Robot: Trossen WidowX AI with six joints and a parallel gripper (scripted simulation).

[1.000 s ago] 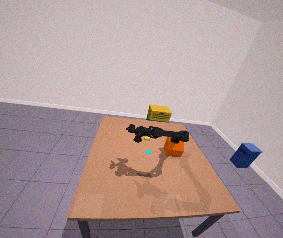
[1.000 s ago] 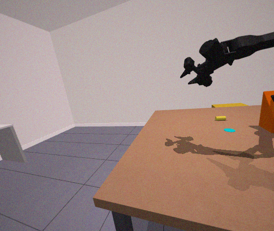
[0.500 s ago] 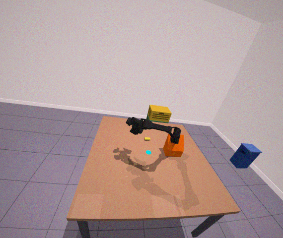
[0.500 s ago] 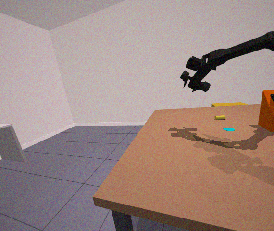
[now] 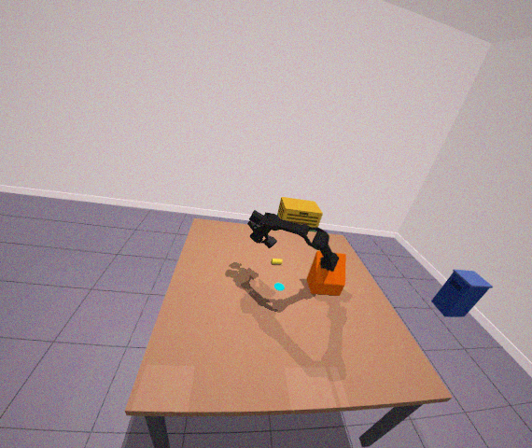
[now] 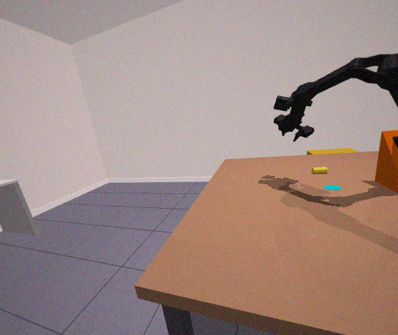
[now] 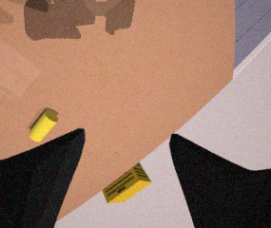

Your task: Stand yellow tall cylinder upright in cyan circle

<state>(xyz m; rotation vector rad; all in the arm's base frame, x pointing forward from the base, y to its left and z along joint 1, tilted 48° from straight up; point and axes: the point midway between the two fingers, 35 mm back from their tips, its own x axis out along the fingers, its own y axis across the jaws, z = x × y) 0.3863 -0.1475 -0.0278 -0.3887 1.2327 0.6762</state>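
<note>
Right now the yellow cylinder is 200 mm below my gripper tip, 170 mm behind it and 50 mm to the right of it. Round my gripper tip: cyan circle: 210 mm below, 170 mm to the left, 150 mm behind.
</note>
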